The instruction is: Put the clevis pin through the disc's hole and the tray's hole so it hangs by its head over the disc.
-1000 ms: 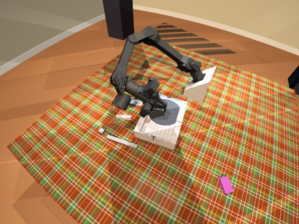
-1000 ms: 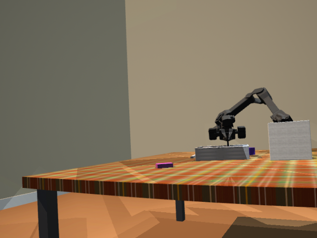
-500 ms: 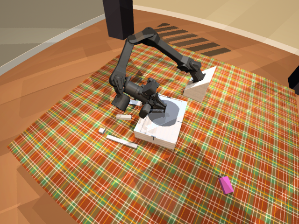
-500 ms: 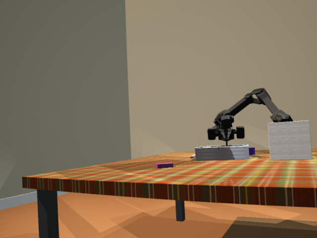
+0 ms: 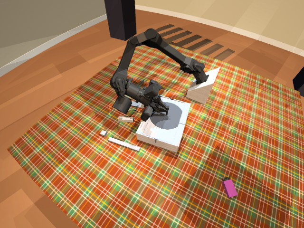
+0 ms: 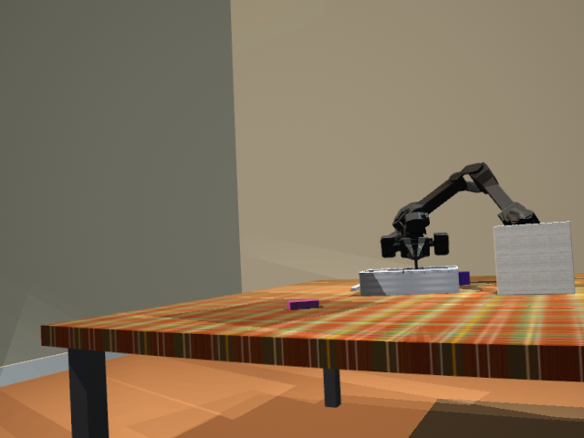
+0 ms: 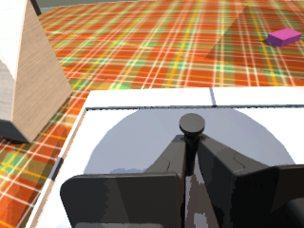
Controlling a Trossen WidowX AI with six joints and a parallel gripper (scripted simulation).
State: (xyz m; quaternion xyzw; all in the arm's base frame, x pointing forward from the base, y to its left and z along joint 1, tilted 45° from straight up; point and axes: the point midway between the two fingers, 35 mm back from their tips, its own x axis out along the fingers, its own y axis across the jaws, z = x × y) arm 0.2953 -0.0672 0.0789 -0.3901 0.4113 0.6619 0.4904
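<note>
Right now my gripper tip is 4 cm above the steel tray and 2 cm short of it. The rest, counted from my gripper tip: dark clevis pin: 1 cm below; then purple cube: 20 cm to the right, 8 cm behind, 7 cm below; then grey aluminium disc: 3 cm below.
</note>
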